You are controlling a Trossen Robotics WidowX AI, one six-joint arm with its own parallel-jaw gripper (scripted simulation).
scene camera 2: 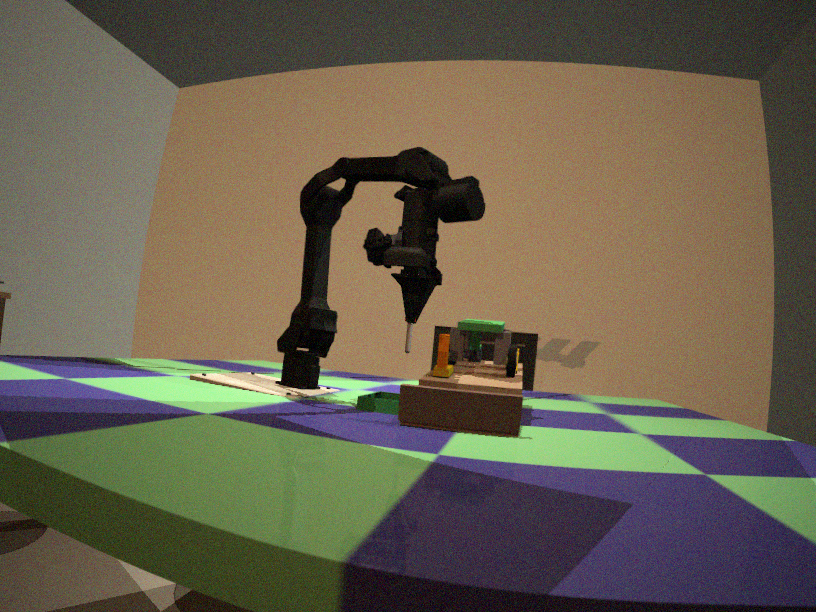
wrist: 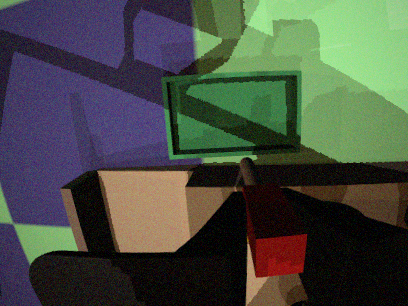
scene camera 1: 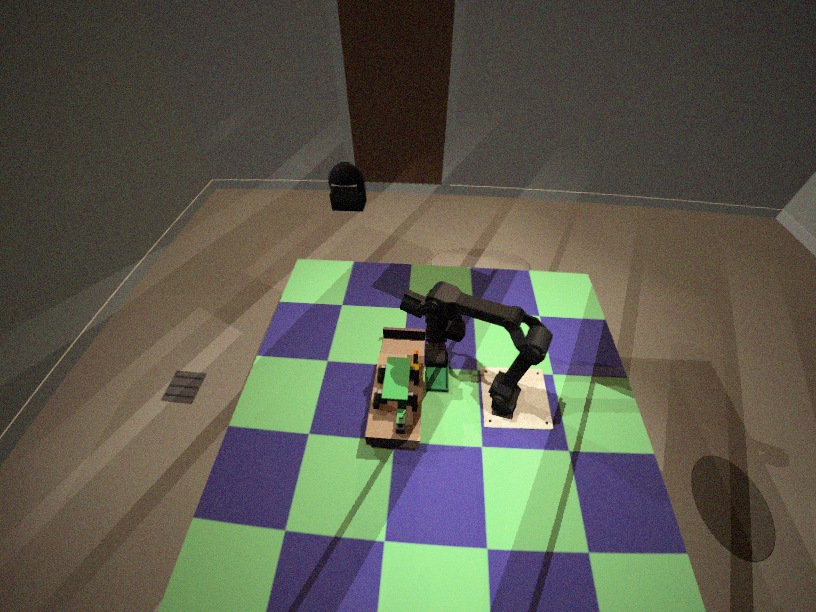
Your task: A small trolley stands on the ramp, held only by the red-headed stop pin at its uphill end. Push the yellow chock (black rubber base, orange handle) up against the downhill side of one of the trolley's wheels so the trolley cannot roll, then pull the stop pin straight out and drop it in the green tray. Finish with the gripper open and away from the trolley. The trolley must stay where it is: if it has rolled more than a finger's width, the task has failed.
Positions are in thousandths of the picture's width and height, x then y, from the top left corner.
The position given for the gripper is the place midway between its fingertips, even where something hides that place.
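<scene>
Gripper visible: scene camera 2 (504,529), wrist view (636,655), scene camera 1 (532,578).
</scene>
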